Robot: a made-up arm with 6 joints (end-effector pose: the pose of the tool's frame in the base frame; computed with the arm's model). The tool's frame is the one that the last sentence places. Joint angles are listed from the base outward.
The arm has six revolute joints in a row. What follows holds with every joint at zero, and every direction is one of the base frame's.
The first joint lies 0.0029 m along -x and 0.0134 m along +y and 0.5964 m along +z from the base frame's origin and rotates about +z.
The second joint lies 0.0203 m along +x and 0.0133 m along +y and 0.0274 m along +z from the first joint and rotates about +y.
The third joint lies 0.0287 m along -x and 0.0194 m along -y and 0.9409 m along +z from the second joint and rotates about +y.
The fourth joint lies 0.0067 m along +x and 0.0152 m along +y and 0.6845 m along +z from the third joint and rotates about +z.
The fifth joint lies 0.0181 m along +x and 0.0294 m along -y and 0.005 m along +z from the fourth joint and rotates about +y.
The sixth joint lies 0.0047 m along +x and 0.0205 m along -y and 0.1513 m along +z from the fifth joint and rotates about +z.
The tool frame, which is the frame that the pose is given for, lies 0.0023 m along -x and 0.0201 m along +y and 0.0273 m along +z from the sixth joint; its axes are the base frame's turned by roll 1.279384, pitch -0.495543 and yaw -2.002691 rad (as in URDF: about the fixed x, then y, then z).
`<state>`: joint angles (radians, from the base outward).
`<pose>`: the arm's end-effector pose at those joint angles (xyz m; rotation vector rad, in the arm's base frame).
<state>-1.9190 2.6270 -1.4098 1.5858 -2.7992 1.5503</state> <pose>-0.3649 -0.9328 -0.0577 0.4706 2.6311 0.0598</pose>
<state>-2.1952 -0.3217 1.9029 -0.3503 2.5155 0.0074</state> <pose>-0.1910 -0.1443 1.3917 1.2001 2.6978 -0.4580</pose>
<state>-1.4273 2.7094 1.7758 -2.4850 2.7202 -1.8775</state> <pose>0.0004 0.0589 -0.4134 0.2213 0.4631 -2.6932</pose>
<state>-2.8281 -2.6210 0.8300 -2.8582 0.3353 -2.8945</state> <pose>1.1877 0.3462 -0.4881 -2.2363 -2.0400 0.4136</pose>
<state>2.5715 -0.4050 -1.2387 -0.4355 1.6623 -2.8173</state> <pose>0.9507 -0.4377 1.5833 -0.1774 -1.5622 -1.2079</pose>
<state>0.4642 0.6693 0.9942 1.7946 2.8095 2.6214</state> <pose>0.9315 0.5950 1.2756 1.4664 -2.1927 0.1112</pose>
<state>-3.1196 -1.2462 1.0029 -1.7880 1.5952 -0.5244</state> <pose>1.0998 0.2136 1.5333 -0.5867 -0.7038 0.2296</pose>
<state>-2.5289 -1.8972 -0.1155 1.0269 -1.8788 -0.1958</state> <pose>1.0804 0.9436 -0.0224 0.1536 -1.9667 1.2089</pose>
